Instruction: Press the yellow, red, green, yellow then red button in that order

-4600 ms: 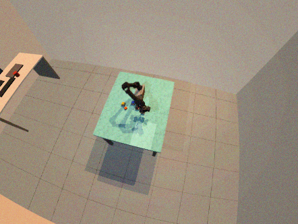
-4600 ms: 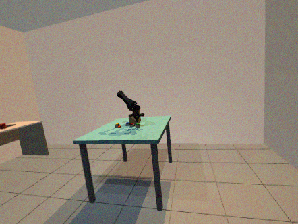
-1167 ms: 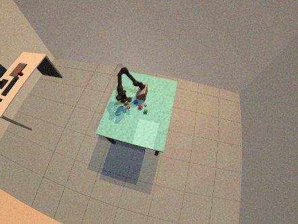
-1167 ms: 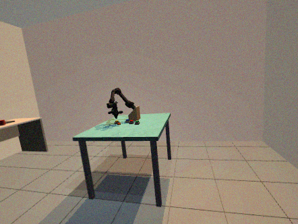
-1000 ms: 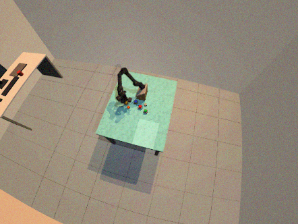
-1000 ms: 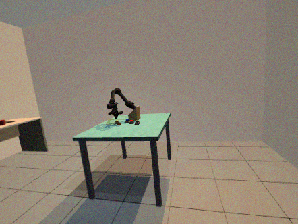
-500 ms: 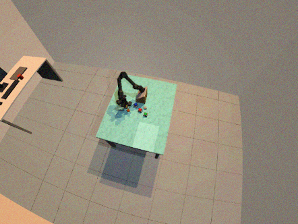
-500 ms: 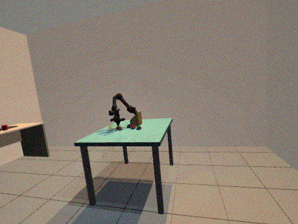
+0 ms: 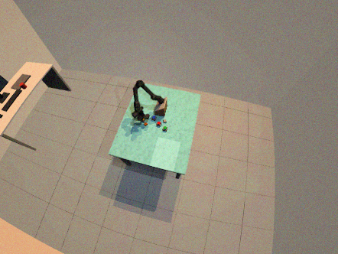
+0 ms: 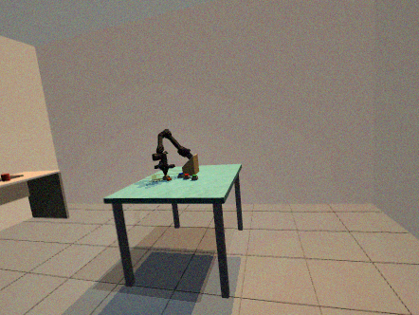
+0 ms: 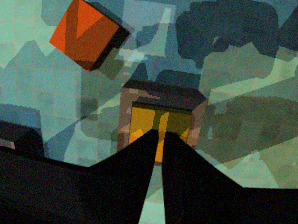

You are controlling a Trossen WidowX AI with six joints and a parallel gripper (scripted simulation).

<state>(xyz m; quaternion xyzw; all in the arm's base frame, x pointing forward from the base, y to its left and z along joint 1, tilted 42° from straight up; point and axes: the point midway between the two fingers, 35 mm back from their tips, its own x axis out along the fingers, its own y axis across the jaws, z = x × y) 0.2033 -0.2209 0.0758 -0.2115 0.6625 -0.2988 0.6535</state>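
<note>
My gripper tip is now 1 cm above the yellow button. From my gripper tip the other things lie so: green button (29 cm to the left, 8 cm ahead); red button (21 cm to the left, 3 cm ahead); orange block (6 cm ahead, 5 cm to the left, 2 cm below).
</note>
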